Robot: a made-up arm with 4 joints.
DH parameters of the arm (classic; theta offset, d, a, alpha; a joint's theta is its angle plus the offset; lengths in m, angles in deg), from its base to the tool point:
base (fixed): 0 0.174 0 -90
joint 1: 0 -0.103 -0.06 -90
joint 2: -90 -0.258 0.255 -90
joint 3: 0 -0.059 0.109 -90
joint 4: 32.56 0 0.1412 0
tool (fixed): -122.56 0.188 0 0
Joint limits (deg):
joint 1: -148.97..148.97
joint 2: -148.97..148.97
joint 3: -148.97..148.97
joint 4: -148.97..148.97
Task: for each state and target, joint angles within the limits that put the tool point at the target. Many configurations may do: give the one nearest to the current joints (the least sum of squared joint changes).
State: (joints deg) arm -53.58 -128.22 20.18 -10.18
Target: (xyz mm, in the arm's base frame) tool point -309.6 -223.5 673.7
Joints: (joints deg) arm -13.24 -112.87 70.03 -31.46
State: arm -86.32 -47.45 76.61 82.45
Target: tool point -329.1 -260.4 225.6
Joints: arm -50.72 -75.66 91.74 88.98
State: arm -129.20 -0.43 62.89 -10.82
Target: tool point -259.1 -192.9 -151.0
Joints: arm -118.48 -36.02 115.47 0.23
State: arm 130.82 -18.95 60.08 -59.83
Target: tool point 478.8 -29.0 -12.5
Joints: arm 121.54 -22.53 86.83 -56.94
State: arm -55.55 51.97 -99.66 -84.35
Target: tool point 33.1 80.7 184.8
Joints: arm -58.62 15.63 -142.16 -73.64
